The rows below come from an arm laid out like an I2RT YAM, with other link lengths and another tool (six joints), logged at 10 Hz.
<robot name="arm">
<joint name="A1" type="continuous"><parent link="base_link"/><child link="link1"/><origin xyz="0 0 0.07"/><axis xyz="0 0 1"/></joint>
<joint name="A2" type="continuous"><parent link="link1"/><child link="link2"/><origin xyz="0.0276 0.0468 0.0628"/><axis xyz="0 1 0"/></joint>
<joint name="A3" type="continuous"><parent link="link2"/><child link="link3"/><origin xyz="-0.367 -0.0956 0"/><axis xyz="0 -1 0"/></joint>
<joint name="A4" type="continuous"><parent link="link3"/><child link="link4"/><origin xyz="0.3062 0.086 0.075"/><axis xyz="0 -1 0"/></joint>
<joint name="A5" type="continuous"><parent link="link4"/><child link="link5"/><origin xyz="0.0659 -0.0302 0.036"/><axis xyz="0 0 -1"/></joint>
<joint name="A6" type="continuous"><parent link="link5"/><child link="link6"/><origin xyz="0.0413 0 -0.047"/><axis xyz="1 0 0"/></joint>
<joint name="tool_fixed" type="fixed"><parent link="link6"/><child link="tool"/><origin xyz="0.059 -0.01 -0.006" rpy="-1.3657 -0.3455 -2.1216"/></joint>
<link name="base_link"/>
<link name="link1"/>
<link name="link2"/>
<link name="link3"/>
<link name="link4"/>
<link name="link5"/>
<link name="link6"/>
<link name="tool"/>
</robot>
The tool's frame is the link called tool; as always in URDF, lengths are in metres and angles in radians. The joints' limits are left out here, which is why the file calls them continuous.
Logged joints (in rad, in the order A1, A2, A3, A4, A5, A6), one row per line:
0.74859, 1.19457, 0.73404, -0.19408, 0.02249, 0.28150
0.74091, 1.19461, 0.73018, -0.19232, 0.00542, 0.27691
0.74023, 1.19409, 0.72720, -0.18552, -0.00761, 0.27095
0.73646, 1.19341, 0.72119, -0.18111, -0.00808, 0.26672
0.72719, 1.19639, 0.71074, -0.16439, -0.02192, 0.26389
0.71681, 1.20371, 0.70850, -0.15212, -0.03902, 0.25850
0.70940, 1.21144, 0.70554, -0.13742, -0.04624, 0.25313
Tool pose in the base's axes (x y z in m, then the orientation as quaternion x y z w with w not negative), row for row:
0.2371, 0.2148, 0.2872, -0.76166, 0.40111, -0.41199, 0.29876
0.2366, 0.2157, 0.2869, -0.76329, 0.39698, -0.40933, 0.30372
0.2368, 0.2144, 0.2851, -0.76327, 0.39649, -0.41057, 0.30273
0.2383, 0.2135, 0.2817, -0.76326, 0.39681, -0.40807, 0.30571
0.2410, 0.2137, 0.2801, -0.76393, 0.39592, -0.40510, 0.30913
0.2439, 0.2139, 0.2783, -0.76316, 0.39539, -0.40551, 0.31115
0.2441, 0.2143, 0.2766, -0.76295, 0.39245, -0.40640, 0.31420
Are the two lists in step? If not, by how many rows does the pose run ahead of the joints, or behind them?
The pose runs 1 row ahead of the joints: the pose in row i belongs to the joints in row i + 1.
